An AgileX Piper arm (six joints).
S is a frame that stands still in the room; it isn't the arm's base.
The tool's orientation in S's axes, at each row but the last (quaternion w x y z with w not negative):
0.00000 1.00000 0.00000 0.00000
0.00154 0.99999 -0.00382 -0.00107
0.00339 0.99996 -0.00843 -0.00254
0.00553 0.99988 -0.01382 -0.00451
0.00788 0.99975 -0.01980 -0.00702
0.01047 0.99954 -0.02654 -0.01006
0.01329 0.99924 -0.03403 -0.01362
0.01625 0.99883 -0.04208 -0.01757
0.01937 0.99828 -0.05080 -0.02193
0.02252 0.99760 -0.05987 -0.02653
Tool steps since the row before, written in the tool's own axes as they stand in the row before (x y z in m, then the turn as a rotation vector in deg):
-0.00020 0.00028 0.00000 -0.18 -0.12 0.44
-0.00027 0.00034 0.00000 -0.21 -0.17 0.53
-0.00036 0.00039 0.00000 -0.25 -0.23 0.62
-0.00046 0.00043 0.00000 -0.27 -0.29 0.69
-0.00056 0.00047 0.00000 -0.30 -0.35 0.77
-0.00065 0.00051 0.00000 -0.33 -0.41 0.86
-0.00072 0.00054 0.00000 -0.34 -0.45 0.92
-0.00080 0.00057 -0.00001 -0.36 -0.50 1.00
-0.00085 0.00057 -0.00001 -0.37 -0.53 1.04
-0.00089 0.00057 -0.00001 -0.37 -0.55 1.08
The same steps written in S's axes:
-0.00020 -0.00028 0.00000 -0.18 0.12 -0.44
-0.00027 -0.00034 0.00000 -0.21 0.17 -0.53
-0.00037 -0.00038 0.00000 -0.25 0.23 -0.62
-0.00047 -0.00042 0.00001 -0.27 0.29 -0.69
-0.00058 -0.00045 0.00002 -0.30 0.35 -0.77
-0.00068 -0.00047 0.00002 -0.33 0.41 -0.86
-0.00075 -0.00049 0.00003 -0.33 0.45 -0.92
-0.00084 -0.00050 0.00006 -0.35 0.50 -1.00
-0.00090 -0.00048 0.00007 -0.36 0.53 -1.04
-0.00095 -0.00046 0.00008 -0.36 0.55 -1.09

